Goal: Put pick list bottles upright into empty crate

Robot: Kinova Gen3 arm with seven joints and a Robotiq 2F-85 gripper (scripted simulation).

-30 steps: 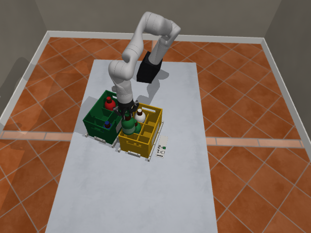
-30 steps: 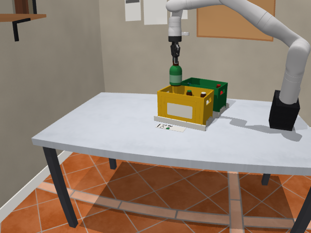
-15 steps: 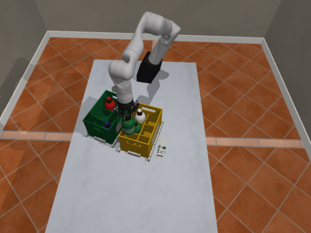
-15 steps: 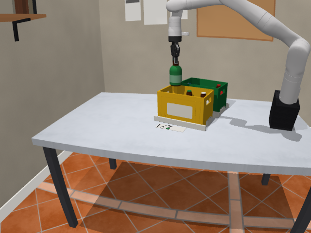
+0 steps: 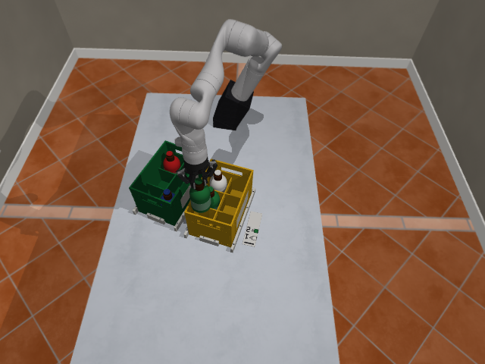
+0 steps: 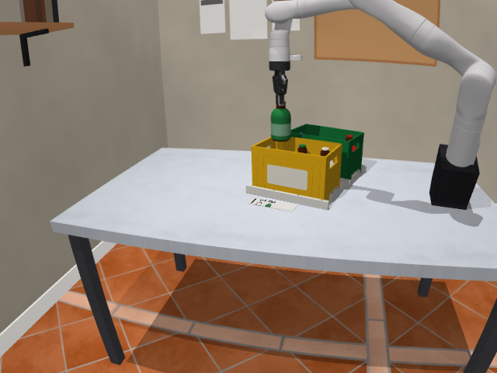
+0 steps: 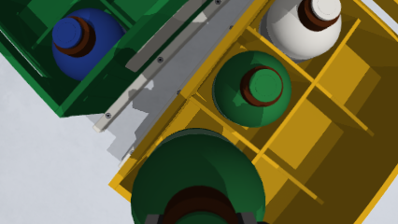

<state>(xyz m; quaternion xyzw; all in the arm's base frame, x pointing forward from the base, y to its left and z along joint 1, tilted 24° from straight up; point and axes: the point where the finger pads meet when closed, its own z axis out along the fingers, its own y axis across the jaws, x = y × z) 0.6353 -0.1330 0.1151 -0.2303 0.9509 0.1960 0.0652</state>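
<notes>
My gripper is now 240 mm above the yellow crate, 80 mm past it and 60 mm to the right of it. The rest, counted from my hand: green crate: 240 mm below, 170 mm to the right, 150 mm behind; then blue-label bottle: 240 mm below, 150 mm to the right, 60 mm behind; then white-label bottle: 240 mm below, 170 mm behind, 30 mm to the left.
</notes>
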